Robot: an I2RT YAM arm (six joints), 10 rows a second.
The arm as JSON. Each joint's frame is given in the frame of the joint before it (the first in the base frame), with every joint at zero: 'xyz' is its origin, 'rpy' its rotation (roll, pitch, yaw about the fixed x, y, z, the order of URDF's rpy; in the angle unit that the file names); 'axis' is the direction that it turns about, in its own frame. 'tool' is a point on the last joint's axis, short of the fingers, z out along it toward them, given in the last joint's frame.
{
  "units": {
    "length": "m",
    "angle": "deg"
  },
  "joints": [
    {
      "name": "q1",
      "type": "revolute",
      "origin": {
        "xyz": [
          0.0,
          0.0,
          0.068
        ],
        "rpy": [
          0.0,
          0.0,
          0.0
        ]
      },
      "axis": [
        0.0,
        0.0,
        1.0
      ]
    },
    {
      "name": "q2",
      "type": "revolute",
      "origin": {
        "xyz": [
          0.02,
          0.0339,
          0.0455
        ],
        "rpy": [
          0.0,
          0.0,
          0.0
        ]
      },
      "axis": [
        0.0,
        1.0,
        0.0
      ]
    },
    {
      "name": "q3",
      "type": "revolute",
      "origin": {
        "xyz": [
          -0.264,
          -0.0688,
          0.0
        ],
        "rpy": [
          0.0,
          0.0,
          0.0
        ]
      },
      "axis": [
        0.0,
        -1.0,
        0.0
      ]
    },
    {
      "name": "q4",
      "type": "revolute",
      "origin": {
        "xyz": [
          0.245,
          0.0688,
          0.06
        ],
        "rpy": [
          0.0,
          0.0,
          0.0
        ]
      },
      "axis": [
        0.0,
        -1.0,
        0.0
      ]
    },
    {
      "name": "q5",
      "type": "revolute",
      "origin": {
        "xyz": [
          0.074,
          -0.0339,
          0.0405
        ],
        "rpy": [
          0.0,
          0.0,
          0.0
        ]
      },
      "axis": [
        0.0,
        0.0,
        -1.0
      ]
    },
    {
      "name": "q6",
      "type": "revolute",
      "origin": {
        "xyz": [
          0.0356,
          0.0,
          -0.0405
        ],
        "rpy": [
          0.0,
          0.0,
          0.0
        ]
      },
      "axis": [
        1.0,
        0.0,
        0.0
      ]
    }
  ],
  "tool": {
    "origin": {
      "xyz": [
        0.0,
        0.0,
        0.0
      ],
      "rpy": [
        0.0,
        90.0,
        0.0
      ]
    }
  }
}
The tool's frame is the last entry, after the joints.
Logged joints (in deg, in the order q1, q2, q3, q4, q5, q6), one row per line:
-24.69 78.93 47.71 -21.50 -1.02 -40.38
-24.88 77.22 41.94 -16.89 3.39 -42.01
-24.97 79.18 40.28 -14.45 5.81 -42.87
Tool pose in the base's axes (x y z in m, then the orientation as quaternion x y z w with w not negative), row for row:
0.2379 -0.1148 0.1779 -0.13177 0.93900 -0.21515 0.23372
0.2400 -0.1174 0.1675 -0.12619 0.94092 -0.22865 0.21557
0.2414 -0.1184 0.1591 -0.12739 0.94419 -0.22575 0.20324
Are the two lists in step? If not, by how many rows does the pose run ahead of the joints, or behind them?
The pose runs 2 rows ahead of the joints: the pose in row i belongs to the joints in row i + 2.
